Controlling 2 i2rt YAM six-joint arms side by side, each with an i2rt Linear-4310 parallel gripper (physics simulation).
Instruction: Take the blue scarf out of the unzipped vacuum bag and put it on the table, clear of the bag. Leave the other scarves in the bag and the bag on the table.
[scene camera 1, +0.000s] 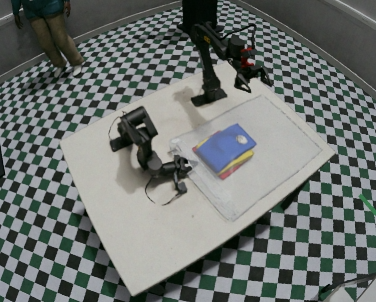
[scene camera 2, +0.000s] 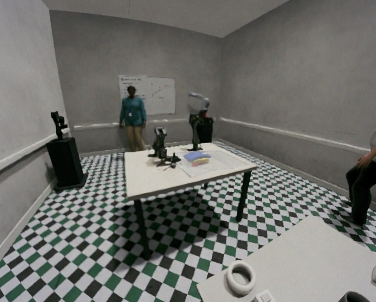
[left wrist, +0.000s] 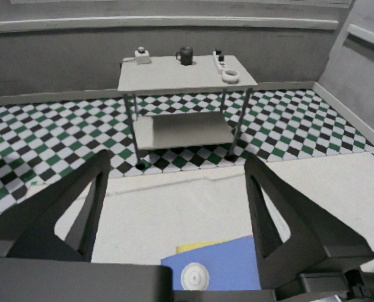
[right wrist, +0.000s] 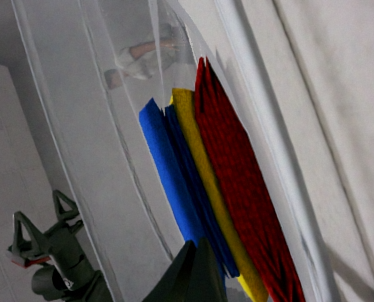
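Note:
The blue scarf (scene camera 1: 220, 147) (scene camera 2: 196, 156) (left wrist: 225, 260) (right wrist: 165, 170) lies folded on top of the stack, above the yellow scarf (scene camera 1: 243, 160) (right wrist: 202, 160) and the red scarf (scene camera 1: 230, 173) (right wrist: 235, 190). All are inside the clear bag (scene camera 1: 212, 197) (scene camera 2: 227, 165), flat on the table. My right gripper (scene camera 1: 194, 165) (right wrist: 200, 246) is shut at the bag's mouth edge, fingertips together, near the blue scarf's edge; I see no scarf held, and whether film is pinched is unclear. My left gripper (scene camera 1: 257, 88) (left wrist: 177, 156) is open and raised at the bag's far side.
A round white valve (scene camera 1: 242, 140) (left wrist: 195, 276) sits on the bag above the blue scarf. The table (scene camera 1: 125, 240) has the left arm's base at the back edge. A second table (scene camera 2: 310, 250) (left wrist: 175, 75) with a mug (left wrist: 186, 56) stands apart.

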